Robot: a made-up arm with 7 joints. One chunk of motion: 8 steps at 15 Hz.
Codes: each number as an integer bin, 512 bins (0 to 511) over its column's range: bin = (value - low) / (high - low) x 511, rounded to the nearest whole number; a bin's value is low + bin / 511 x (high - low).
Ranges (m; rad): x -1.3..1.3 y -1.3..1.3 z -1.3..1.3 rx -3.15..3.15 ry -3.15..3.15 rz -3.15..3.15
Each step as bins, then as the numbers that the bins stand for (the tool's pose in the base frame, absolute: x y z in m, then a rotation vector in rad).
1 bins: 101 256 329 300 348 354
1 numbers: -0.7861 0.0025 0.3740 0.5486 1.1404 1.2144
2 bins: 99 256 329 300 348 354
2 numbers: -0.7963 0.0025 0.3740 0.5486 1.1404 1.2144
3 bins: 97 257 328 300 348 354
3 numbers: -0.8065 0.0076 0.3689 0.5486 1.1404 1.2144
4 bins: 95 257 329 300 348 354
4 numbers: -0.8166 0.0076 0.3740 0.5486 1.1404 1.2144
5 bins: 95 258 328 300 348 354
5 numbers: -0.8166 0.0127 0.3689 0.5486 1.1404 1.2144
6 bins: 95 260 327 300 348 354
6 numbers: -0.8166 0.0229 0.3638 0.5486 1.1404 1.2144
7 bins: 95 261 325 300 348 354
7 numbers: -0.8166 0.0280 0.3536 0.5486 1.1404 1.2144
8 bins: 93 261 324 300 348 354
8 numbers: -0.8268 0.0280 0.3485 0.5486 1.1404 1.2144
